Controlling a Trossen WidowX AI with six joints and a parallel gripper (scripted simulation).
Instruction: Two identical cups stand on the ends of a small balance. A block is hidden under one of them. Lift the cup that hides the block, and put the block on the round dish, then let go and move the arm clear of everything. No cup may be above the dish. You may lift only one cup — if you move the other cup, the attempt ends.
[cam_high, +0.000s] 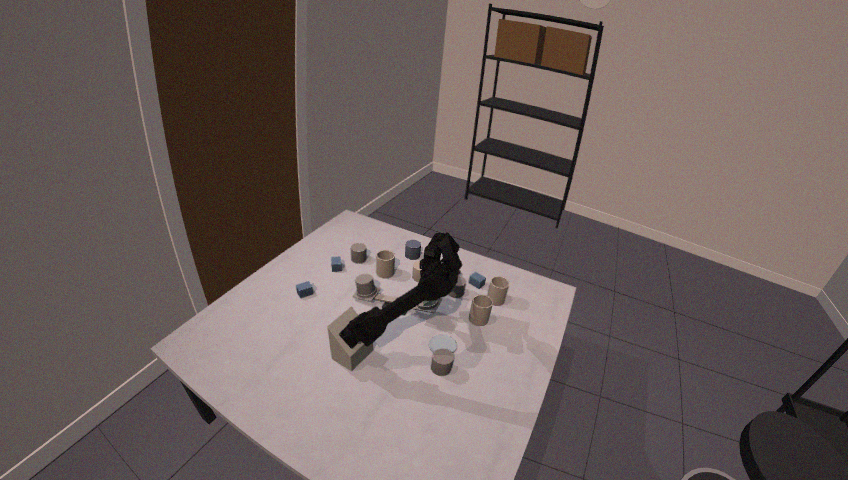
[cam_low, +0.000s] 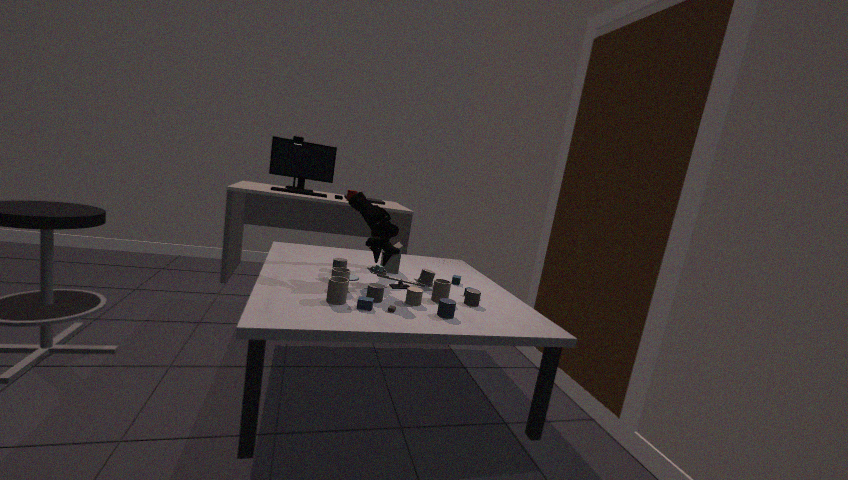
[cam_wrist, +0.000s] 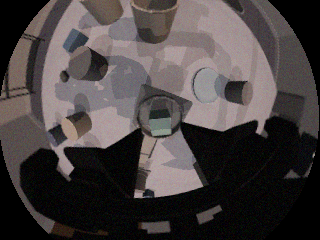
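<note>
Right now the pale round dish is 13 cm to the right of my gripper tip, 11 cm below it and 10 cm behind it. From my gripper tip the other things lie so: small balance (12 cm to the left, 7 cm below, 1 cm behind).
</note>
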